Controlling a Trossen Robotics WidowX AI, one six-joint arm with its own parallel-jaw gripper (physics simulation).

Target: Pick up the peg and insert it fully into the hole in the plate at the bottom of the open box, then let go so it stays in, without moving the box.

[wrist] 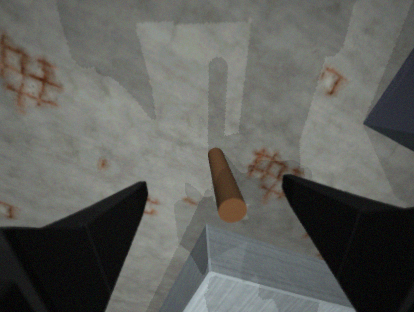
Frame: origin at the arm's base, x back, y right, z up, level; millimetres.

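Where they show: gripper, fingertip midpoint: (215,184).
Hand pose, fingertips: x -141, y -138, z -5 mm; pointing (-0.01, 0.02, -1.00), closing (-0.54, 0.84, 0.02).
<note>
Each offset is from my fingertips to the top centre of the thing. "pt": to the spot under its first point.
A brown cylindrical peg {dx -5, dy +3, dz +31 mm} (226,186) stands upright on the mottled grey surface near the middle of the view, its lighter round top end facing me. My gripper (215,184) is open and empty. Its two black fingers reach in from the lower left and lower right, and the peg appears between the fingertips in the view, apart from both. How far the tips are above or in front of the peg is hard to tell. The open box and the plate with the hole cannot be made out for certain.
A brushed-metal block (265,292) stands at the bottom, close to the near side of the peg. Part of a dark blue, straight-edged object {pt dx -115, dy +102, dz -31 mm} (395,107) shows at the right edge; it may be a box wall. Shadows and rust-coloured marks lie on the surface.
</note>
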